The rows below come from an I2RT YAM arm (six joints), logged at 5 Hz.
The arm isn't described. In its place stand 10 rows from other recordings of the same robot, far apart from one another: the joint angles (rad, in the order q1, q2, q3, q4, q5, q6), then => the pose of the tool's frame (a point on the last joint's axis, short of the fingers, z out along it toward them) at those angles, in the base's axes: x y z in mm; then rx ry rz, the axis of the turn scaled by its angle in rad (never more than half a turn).
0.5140 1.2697 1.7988 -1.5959 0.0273 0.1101 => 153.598 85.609 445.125 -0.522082 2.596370 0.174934
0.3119 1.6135 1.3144 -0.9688 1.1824 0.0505 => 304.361 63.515 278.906 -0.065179 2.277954 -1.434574
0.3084 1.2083 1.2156 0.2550 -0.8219 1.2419 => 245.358 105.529 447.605 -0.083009 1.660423 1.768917
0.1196 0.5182 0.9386 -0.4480 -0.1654 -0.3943 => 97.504 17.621 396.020 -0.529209 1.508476 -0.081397
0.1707 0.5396 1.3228 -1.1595 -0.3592 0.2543 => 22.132 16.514 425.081 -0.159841 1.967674 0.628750
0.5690 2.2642 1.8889 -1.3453 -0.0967 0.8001 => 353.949 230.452 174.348 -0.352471 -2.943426 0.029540
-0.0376 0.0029 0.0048 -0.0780 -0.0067 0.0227 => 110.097 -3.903 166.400 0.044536 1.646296 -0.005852
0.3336 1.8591 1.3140 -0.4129 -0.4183 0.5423 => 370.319 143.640 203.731 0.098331 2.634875 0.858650
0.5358 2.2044 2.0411 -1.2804 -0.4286 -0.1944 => 371.886 238.009 240.108 -1.115683 2.801859 0.679364
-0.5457 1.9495 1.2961 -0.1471 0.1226 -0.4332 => 360.799 -224.172 179.036 0.198619 2.442879 -0.599714
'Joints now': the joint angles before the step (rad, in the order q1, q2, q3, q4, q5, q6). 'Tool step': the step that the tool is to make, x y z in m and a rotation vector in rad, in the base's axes. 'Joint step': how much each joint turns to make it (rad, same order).
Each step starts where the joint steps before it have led.
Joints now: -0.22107, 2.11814, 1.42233, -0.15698, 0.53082, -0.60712
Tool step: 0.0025, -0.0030, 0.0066, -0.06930, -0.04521, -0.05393
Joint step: -0.00003, -0.00348, 0.00019, 0.05547, 0.07895, 0.00036
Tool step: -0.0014, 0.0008, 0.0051, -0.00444, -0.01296, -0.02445
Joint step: 0.00231, -0.01244, 0.00104, -0.01272, 0.01985, 0.02213
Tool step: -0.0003, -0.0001, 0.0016, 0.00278, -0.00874, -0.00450
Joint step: -0.00038, -0.00398, -0.00036, -0.00019, -0.00039, 0.00763
